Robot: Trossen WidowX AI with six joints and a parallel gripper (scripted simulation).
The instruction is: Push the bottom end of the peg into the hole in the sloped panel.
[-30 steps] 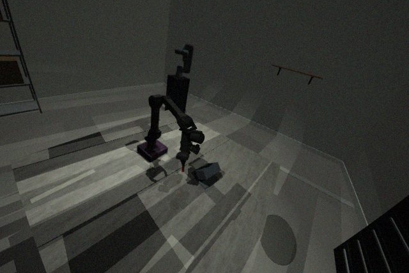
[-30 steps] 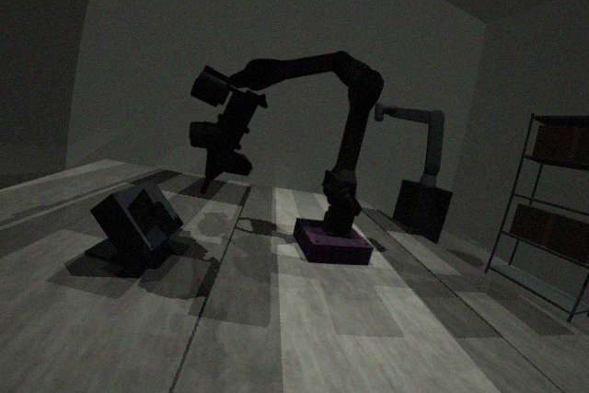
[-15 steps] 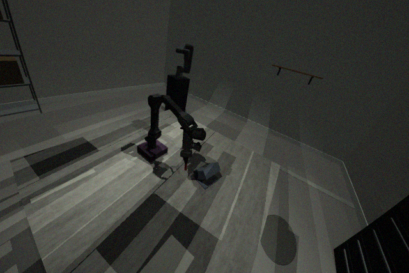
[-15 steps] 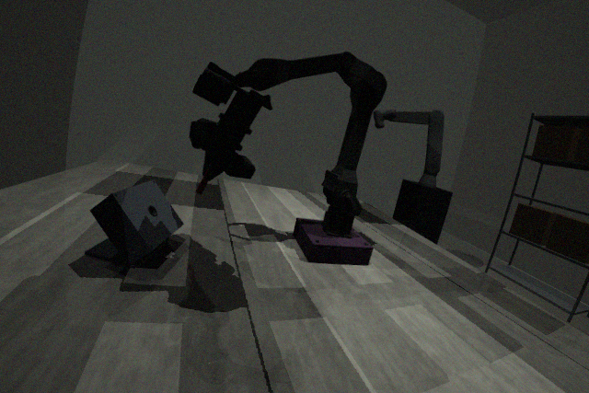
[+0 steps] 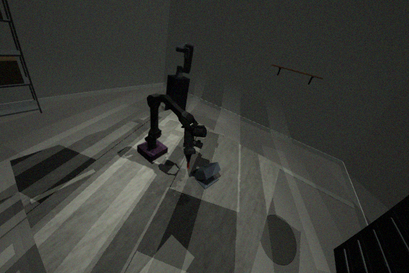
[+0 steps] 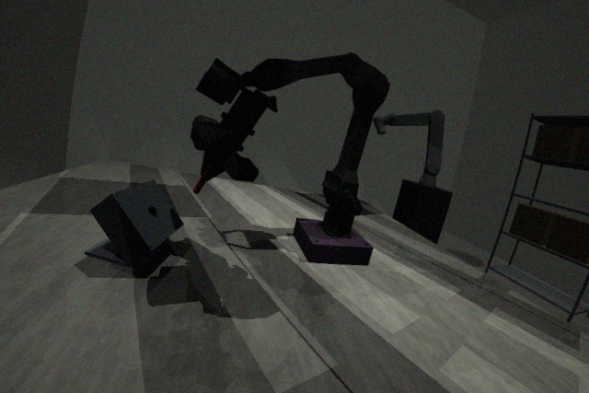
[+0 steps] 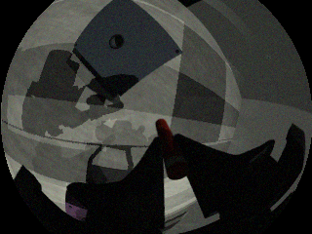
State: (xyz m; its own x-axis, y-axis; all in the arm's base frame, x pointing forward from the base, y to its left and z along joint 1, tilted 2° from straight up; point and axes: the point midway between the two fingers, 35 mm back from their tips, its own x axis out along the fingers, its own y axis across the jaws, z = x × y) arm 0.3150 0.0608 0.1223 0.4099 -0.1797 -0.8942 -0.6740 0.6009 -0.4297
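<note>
Now: gripper tip 80 mm short of the sloped panel, 100 mm to the right of it and 70 mm above it. Also, from my gripper tip: peg: 10 mm behind, 10 mm above.
</note>
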